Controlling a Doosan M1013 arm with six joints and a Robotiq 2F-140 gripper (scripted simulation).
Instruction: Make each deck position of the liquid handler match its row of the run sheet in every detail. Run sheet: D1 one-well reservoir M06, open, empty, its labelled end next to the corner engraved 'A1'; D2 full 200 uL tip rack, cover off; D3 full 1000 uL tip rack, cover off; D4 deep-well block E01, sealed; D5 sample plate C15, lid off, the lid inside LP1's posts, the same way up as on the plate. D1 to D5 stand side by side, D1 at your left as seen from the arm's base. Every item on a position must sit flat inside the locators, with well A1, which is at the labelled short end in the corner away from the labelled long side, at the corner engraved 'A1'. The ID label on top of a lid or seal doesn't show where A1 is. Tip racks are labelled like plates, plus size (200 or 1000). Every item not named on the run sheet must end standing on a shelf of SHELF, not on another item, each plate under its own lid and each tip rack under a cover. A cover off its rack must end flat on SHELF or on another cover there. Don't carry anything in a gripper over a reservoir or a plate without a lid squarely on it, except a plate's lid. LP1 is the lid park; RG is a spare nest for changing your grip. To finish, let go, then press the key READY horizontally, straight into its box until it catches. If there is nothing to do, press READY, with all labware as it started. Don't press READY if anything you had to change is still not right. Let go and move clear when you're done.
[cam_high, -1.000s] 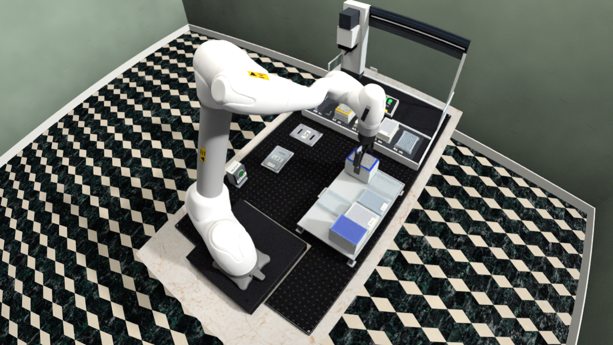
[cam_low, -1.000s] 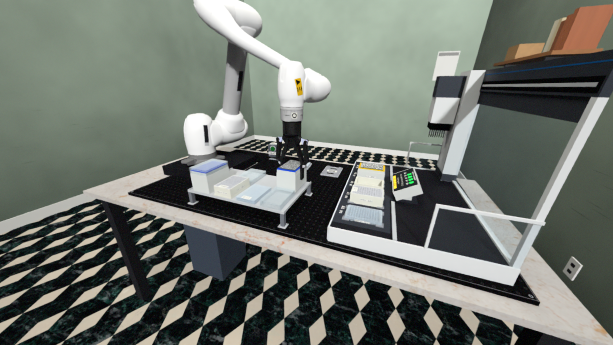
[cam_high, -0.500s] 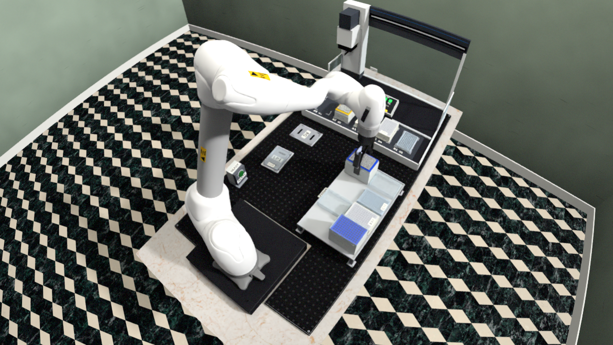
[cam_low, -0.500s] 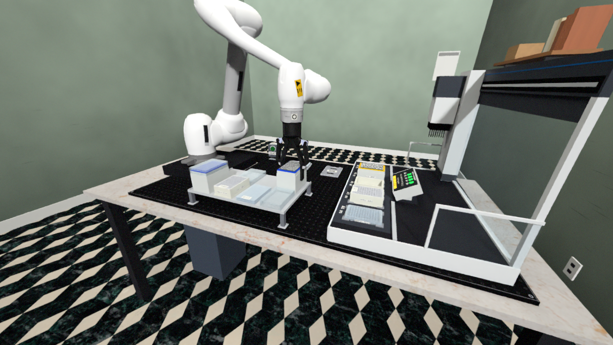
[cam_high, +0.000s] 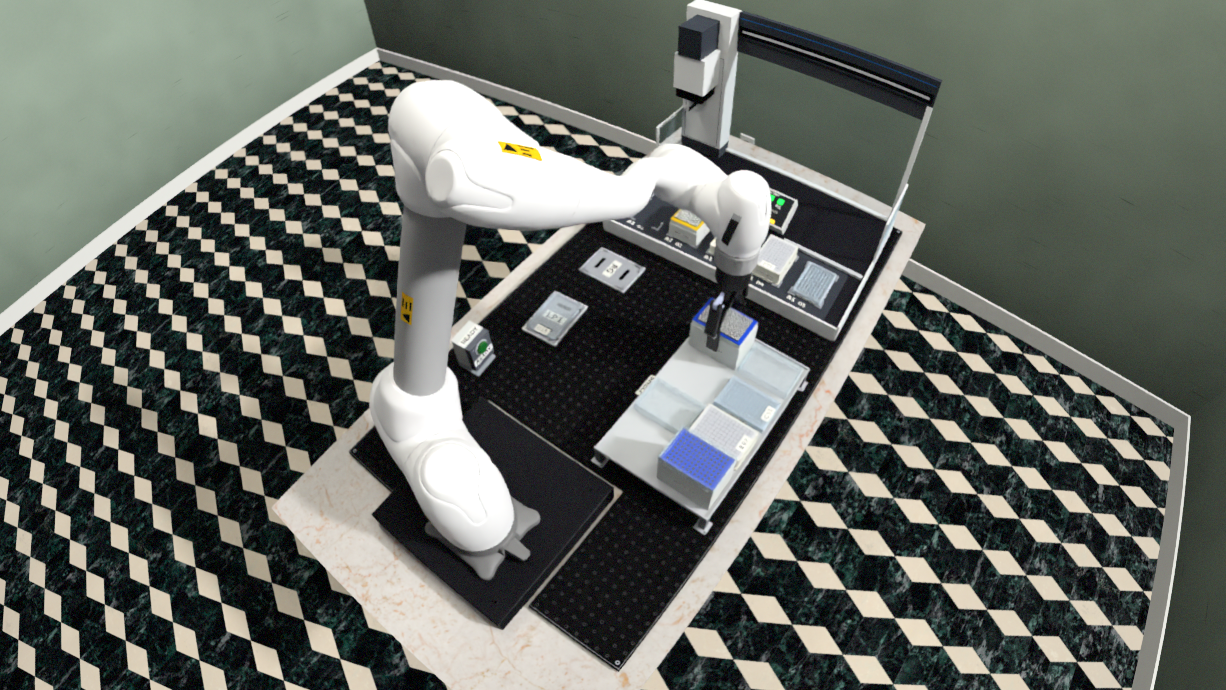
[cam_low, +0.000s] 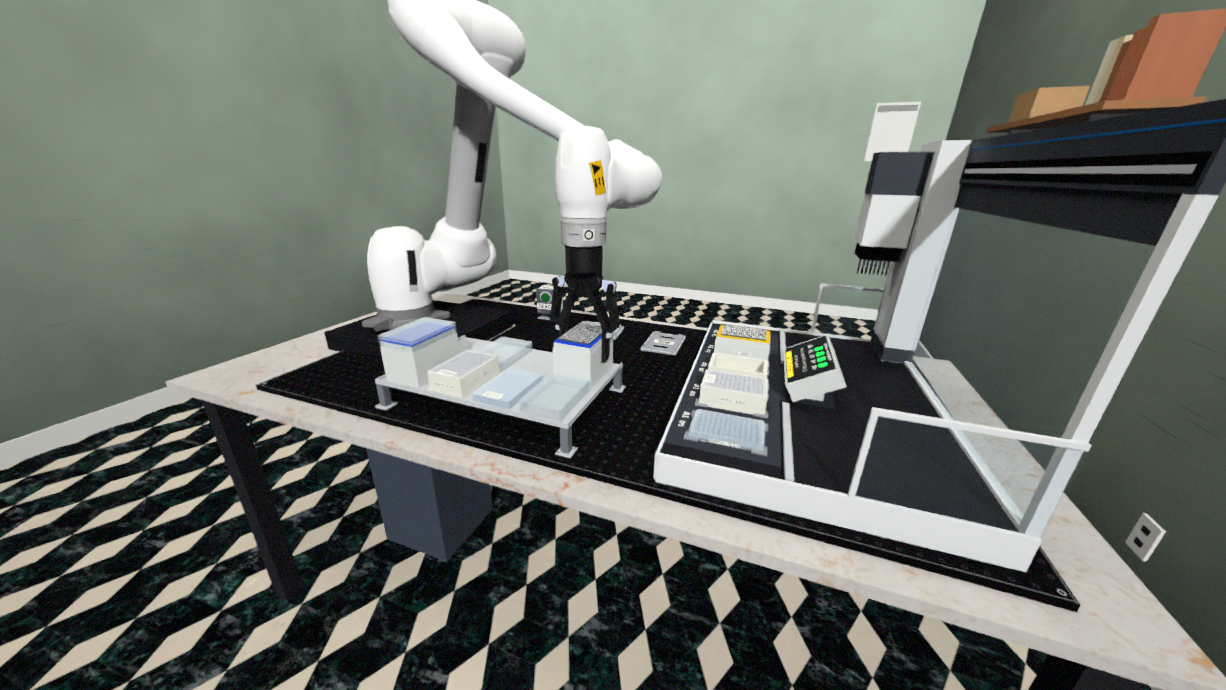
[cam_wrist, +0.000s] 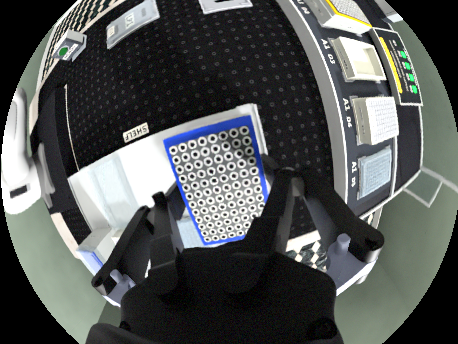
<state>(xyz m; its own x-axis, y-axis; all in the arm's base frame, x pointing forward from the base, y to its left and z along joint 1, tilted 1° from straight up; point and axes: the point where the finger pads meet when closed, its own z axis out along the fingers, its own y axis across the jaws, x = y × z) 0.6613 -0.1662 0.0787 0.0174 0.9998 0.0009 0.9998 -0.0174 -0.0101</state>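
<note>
My gripper is now 1 cm to the right of the blue-rimmed tip rack and 1 cm past it. Also, from my hand: white one-well reservoir (32 cm ahead, 14 cm to the left, 7 cm below); then shelf (16 cm behind, 7 cm below, 6 cm to the right); then clear plate (32 cm ahead, 11 cm to the right, 7 cm below).
</note>
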